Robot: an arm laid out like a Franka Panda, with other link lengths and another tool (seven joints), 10 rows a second.
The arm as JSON. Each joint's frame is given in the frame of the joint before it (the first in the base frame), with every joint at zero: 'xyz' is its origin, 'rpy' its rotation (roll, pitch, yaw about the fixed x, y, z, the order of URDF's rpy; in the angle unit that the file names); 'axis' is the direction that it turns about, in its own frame. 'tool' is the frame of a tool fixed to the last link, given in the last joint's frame.
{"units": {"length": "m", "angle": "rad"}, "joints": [
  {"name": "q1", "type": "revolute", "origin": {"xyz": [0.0, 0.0, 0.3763], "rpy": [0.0, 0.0, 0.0]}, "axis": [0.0, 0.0, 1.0]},
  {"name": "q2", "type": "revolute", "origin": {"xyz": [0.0, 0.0, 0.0], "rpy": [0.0, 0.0, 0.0]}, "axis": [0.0, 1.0, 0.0]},
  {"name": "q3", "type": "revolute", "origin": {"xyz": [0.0, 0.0, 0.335], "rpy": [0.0, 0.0, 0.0]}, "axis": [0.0, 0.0, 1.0]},
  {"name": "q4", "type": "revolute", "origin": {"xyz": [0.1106, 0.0, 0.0], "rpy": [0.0, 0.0, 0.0]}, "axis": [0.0, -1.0, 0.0]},
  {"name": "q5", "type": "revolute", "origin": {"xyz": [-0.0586, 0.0, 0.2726], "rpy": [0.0, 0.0, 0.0]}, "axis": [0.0, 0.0, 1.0]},
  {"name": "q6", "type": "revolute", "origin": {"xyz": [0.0, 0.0, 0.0], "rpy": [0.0, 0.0, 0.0]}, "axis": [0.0, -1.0, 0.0]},
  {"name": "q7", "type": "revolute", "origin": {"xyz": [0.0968, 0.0, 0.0], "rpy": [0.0, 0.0, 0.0]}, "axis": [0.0, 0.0, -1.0]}
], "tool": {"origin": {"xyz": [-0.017, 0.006, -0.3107], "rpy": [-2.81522, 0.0, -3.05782]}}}
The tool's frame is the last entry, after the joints.
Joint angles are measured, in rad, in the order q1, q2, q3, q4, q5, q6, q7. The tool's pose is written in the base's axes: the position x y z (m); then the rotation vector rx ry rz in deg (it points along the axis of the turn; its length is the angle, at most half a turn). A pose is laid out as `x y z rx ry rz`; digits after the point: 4 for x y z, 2 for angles.
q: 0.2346 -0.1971 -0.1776 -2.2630 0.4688 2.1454 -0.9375
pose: 0.4196 0.1147 0.3636 -59.41 145.96 4.58
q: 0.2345 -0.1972 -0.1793 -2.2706 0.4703 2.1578 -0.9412
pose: 0.4208 0.1130 0.3618 -59.07 145.84 4.28
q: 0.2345 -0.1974 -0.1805 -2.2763 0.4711 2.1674 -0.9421
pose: 0.4217 0.1116 0.3606 -58.71 145.82 4.03
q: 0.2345 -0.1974 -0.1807 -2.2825 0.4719 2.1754 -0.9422
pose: 0.4218 0.1109 0.3589 -58.45 145.90 3.87
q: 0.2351 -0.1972 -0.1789 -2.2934 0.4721 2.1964 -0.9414
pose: 0.4237 0.1098 0.3564 -57.94 145.79 3.21
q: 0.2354 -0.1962 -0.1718 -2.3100 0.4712 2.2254 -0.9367
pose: 0.4251 0.1097 0.3520 -57.43 145.79 2.30
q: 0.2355 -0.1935 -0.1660 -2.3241 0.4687 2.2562 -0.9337
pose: 0.4279 0.1085 0.3479 -56.93 145.64 1.17
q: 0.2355 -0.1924 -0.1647 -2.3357 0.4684 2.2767 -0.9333
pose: 0.4293 0.1067 0.3448 -56.46 145.62 0.51
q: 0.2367 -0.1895 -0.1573 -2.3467 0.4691 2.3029 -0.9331
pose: 0.4317 0.1076 0.3417 -56.31 145.26 -0.31
